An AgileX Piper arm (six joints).
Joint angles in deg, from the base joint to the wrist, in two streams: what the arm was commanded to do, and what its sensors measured. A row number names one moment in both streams.
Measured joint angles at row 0:
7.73 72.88 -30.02 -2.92 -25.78 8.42
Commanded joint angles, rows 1 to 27:
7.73 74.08 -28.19 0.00 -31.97 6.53
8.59 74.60 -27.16 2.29 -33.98 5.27
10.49 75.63 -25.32 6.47 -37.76 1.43
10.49 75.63 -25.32 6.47 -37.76 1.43
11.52 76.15 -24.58 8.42 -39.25 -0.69
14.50 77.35 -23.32 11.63 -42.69 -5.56
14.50 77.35 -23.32 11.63 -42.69 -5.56
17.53 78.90 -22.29 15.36 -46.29 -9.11
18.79 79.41 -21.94 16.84 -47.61 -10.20
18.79 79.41 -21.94 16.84 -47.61 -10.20
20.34 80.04 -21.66 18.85 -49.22 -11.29
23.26 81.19 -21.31 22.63 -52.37 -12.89
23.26 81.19 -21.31 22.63 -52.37 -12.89
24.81 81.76 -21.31 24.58 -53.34 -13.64
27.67 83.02 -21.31 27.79 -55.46 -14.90
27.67 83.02 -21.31 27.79 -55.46 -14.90
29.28 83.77 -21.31 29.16 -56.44 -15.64
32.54 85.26 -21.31 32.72 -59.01 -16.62
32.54 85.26 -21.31 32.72 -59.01 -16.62
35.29 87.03 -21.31 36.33 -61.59 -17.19
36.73 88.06 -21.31 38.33 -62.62 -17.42
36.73 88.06 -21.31 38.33 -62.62 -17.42
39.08 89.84 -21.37 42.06 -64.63 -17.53
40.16 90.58 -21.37 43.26 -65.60 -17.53
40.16 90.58 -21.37 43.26 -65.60 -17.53
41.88 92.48 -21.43 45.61 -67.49 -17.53
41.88 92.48 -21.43 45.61 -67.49 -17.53
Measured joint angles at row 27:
39.48 90.53 -21.31 41.60 -63.83 -16.79
